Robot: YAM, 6 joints.
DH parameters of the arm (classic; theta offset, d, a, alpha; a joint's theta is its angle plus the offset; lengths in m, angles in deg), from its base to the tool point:
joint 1: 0 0.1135 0.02 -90
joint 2: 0 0 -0.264 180
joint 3: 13.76 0 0.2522 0
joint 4: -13.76 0 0.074 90
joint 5: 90 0 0 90
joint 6: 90 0.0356 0 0
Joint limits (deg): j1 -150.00..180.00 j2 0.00..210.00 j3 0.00..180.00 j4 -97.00..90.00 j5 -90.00..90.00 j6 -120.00..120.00
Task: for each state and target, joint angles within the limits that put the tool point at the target. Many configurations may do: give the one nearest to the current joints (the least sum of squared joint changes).
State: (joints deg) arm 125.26 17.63 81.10 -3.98 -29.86 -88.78
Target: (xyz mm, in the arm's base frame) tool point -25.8 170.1 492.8
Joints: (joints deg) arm 94.05 52.50 72.56 -4.06 -22.68 -88.78
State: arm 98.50 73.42 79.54 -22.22 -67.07 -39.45
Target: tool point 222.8 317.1 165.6
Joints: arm 50.29 111.46 70.75 -19.78 -61.27 -39.45
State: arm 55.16 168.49 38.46 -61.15 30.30 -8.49
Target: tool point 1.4 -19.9 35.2
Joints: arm 50.63 180.52 19.85 -54.65 22.64 -8.49
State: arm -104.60 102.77 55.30 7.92 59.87 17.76
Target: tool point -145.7 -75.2 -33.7
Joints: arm -141.90 132.92 25.86 1.80 59.63 17.76
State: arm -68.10 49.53 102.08 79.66 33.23 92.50
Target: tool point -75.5 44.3 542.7
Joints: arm -46.90 36.64 71.91 90.00 44.30 92.50
